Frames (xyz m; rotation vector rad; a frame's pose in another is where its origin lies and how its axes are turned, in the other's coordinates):
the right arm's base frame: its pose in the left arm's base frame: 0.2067 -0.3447 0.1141 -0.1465 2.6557 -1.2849
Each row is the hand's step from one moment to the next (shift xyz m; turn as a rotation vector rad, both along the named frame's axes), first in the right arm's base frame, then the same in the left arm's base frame.
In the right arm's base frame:
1: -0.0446 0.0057 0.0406 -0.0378 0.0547 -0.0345
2: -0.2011 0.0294 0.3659 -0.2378 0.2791 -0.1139
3: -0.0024 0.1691 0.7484 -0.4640 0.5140 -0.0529
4: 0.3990 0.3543 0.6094 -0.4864 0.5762 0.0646
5: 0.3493 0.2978 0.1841 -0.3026 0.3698 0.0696
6: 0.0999 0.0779 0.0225 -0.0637 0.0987 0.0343
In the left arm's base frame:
1: 0.0521 -0.0200 -0.0236 0.0293 0.0668 -0.0172
2: 0.2734 -0.2280 -0.2201 0.2065 0.3006 -0.1201
3: 0.1587 -0.4681 -0.5869 0.4387 0.4379 -0.3131
4: -0.2643 -0.3148 -0.6980 0.4849 0.3903 -0.4305
5: -0.3048 -0.0156 -0.3891 0.3078 0.2273 -0.2946
6: -0.0935 0.0141 -0.0873 0.0688 0.0457 -0.0903

